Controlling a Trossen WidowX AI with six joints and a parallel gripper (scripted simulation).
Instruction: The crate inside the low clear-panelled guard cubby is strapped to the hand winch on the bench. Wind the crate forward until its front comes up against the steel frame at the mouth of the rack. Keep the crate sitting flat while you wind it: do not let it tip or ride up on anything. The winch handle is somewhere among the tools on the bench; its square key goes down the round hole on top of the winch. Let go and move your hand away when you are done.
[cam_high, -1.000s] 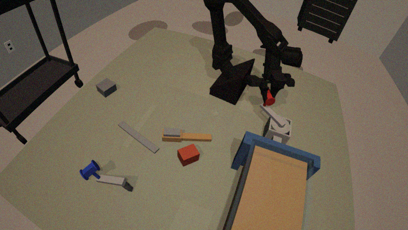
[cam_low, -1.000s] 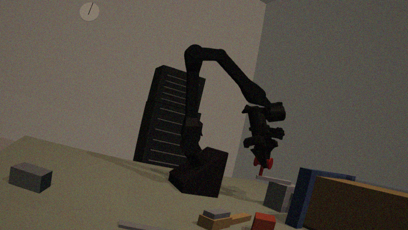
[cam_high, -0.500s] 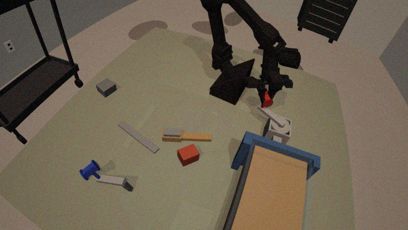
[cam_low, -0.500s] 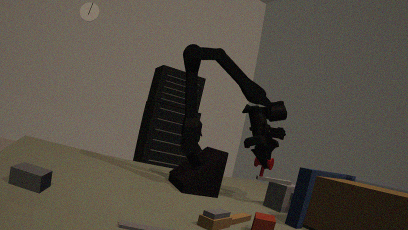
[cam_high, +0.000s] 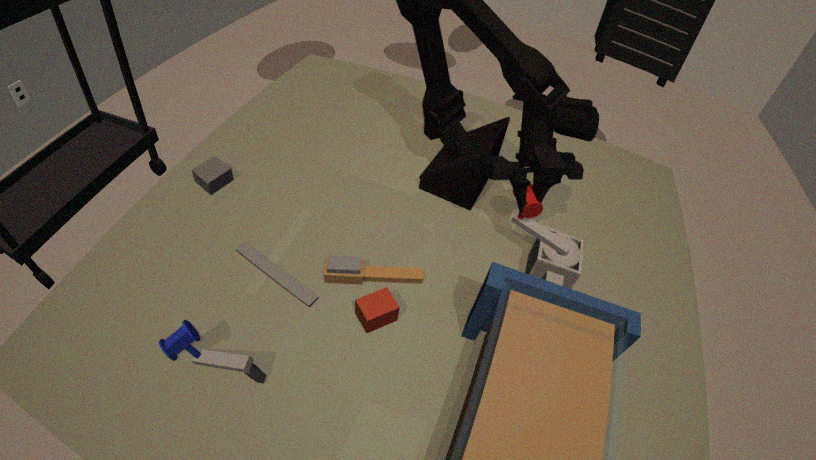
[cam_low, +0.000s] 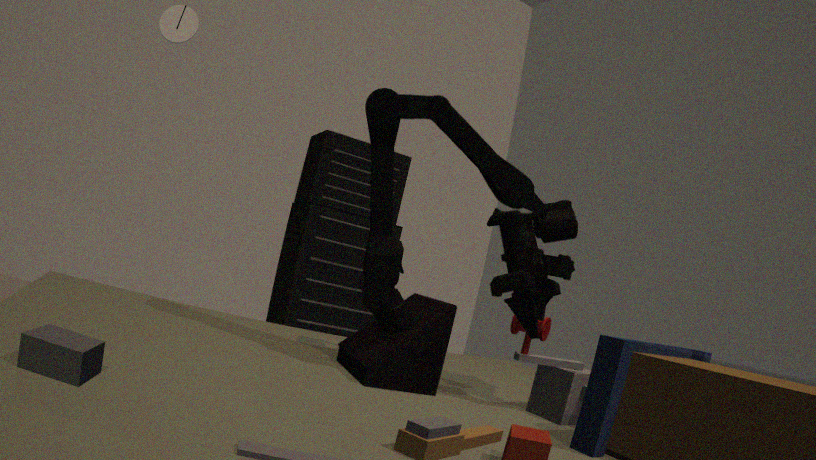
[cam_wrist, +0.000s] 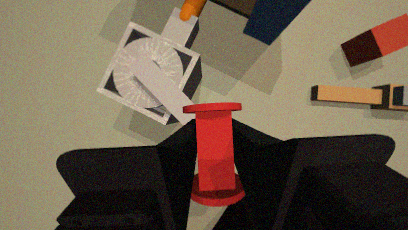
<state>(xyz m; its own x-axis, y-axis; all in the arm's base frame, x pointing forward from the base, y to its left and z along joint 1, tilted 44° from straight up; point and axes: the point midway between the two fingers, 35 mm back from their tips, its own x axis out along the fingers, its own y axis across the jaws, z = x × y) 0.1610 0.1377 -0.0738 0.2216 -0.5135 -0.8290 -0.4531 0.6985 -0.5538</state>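
Right now the red-knobbed winch handle is 30 mm to the left of my gripper tip and 30 mm below it. Also, from my gripper tip: grey winch: 10 mm ahead, 80 mm to the left, 100 mm below; then wooden brush: 150 mm ahead, 240 mm to the right, 110 mm below; then red knob: 10 mm behind, 10 mm to the right.
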